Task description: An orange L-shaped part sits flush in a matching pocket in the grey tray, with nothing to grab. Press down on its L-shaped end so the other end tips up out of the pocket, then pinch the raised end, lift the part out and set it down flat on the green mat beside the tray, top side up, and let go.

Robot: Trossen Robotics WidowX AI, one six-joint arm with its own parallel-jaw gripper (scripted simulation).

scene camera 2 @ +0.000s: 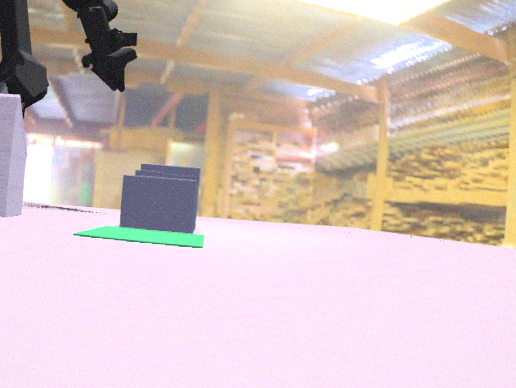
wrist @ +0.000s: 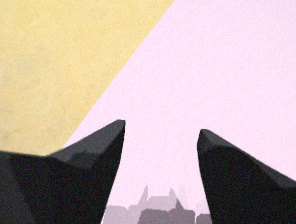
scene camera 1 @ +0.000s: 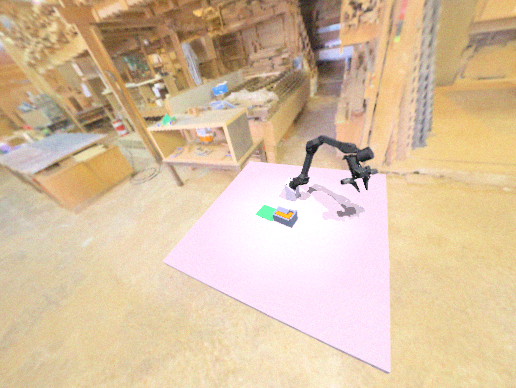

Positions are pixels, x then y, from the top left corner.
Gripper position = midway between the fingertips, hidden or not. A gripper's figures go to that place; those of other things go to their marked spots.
The gripper [scene camera 2: 119, 90] is 112 cm from the lens. A green mat [scene camera 2: 117, 233]: 48 cm from the lens.
